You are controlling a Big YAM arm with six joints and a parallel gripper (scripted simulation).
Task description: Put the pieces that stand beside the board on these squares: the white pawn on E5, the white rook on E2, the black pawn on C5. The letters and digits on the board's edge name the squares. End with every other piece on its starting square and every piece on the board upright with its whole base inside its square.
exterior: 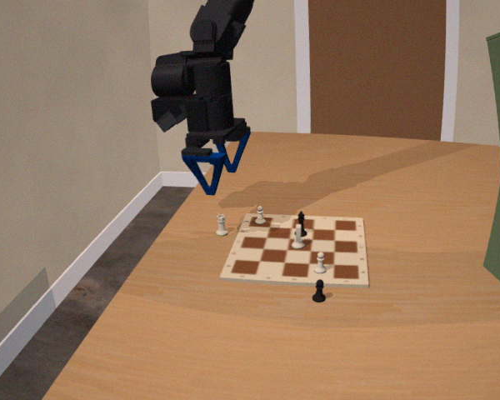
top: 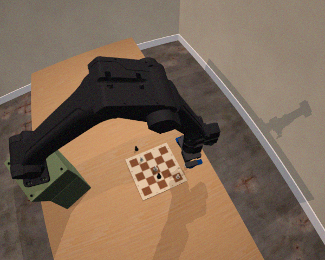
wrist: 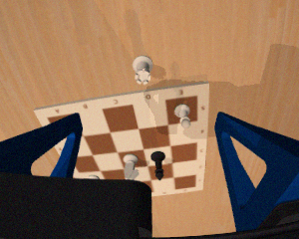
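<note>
My gripper is now 90 mm above the white rook. From my hand the other things lie so: tall black piece 130 mm behind, 70 mm below; then tall white piece 130 mm behind, 40 mm to the left, 80 mm below; then chessboard 140 mm behind, 30 mm to the left, 100 mm below.
</note>
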